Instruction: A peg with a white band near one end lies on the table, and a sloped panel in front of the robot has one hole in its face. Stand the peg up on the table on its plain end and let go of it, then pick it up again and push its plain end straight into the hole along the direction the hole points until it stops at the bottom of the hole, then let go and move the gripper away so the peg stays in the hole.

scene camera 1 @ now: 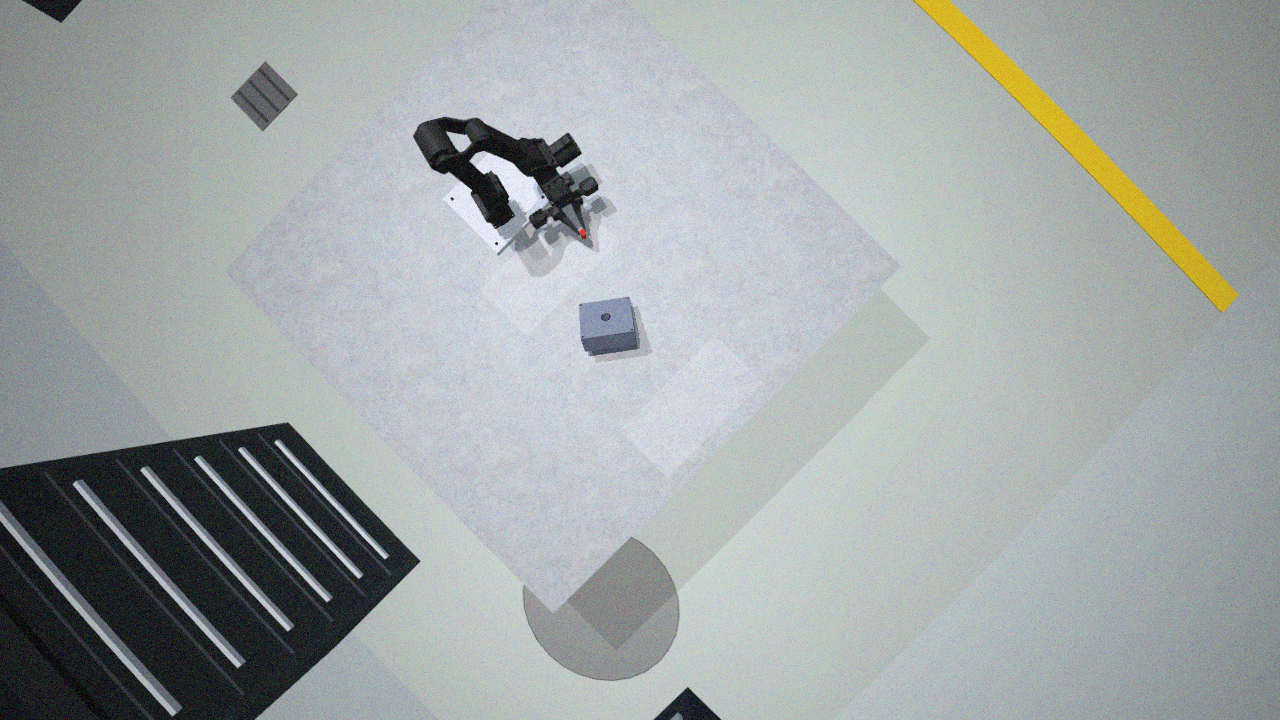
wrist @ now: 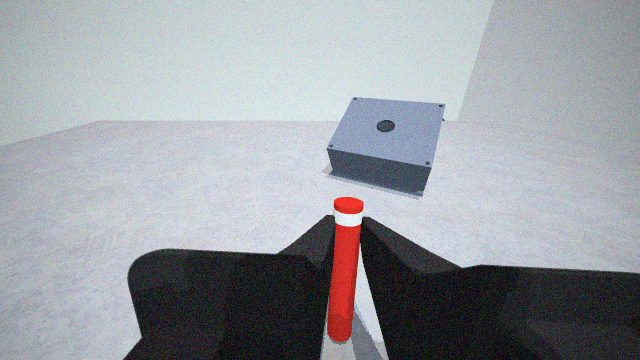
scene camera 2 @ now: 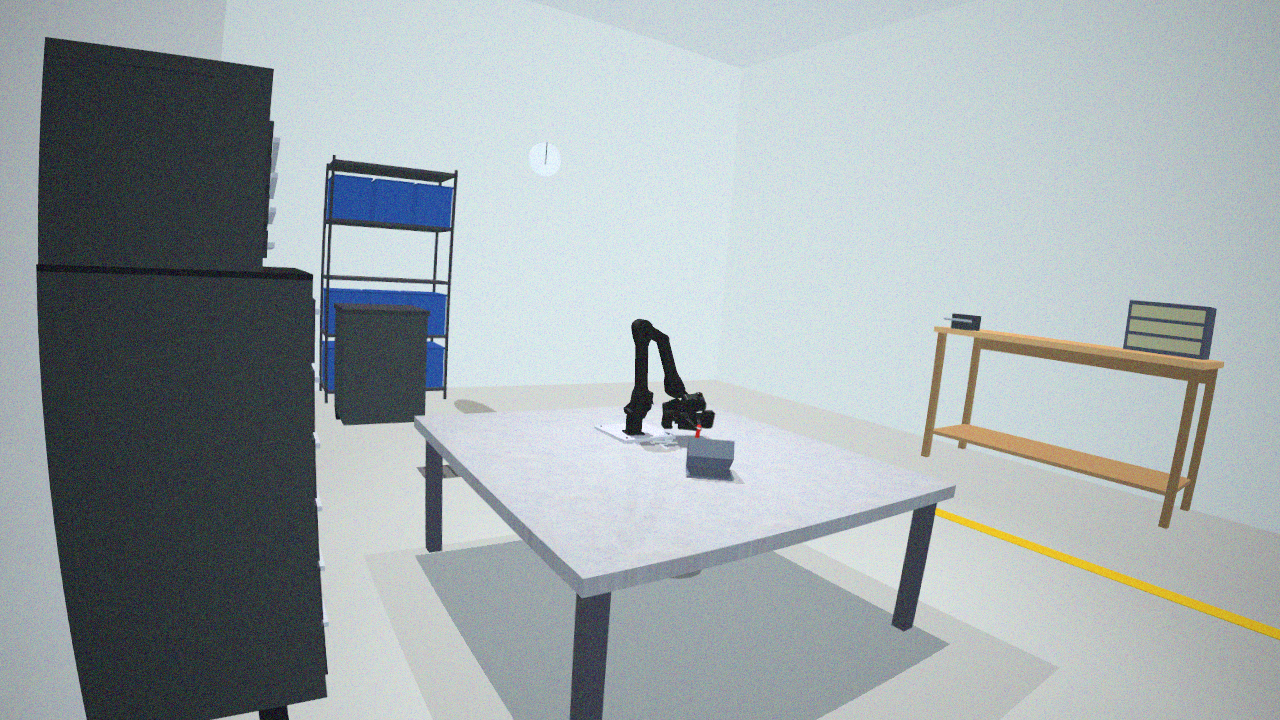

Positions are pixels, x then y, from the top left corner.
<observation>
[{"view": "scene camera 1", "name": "my gripper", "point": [583,233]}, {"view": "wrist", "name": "my gripper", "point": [346,224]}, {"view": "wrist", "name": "red peg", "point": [348,211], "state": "held by my gripper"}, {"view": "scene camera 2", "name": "my gripper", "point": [698,429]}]
</observation>
